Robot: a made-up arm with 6 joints. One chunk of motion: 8 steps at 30 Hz.
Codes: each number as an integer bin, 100 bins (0 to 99) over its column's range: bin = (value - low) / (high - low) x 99, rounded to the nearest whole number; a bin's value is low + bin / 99 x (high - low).
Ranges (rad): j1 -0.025..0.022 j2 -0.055..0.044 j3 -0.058..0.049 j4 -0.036..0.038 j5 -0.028..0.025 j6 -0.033..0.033
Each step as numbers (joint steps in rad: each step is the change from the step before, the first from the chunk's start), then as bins.
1 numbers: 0.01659 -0.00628 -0.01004 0.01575 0.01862 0.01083
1 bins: 88 49 44 69 87 66
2 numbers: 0.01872 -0.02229 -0.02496 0.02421 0.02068 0.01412
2 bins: 92 33 31 81 91 71
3 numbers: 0.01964 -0.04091 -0.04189 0.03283 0.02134 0.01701
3 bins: 94 14 15 92 92 75
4 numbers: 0.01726 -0.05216 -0.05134 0.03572 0.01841 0.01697
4 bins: 89 3 6 96 87 75
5 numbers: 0.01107 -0.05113 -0.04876 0.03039 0.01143 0.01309
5 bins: 76 4 9 89 74 69
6 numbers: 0.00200 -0.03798 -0.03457 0.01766 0.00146 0.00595
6 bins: 57 17 22 72 55 58
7 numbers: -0.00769 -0.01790 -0.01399 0.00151 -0.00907 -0.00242
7 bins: 36 37 41 50 35 46
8 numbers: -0.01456 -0.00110 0.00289 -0.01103 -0.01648 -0.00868
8 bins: 22 54 56 33 22 36
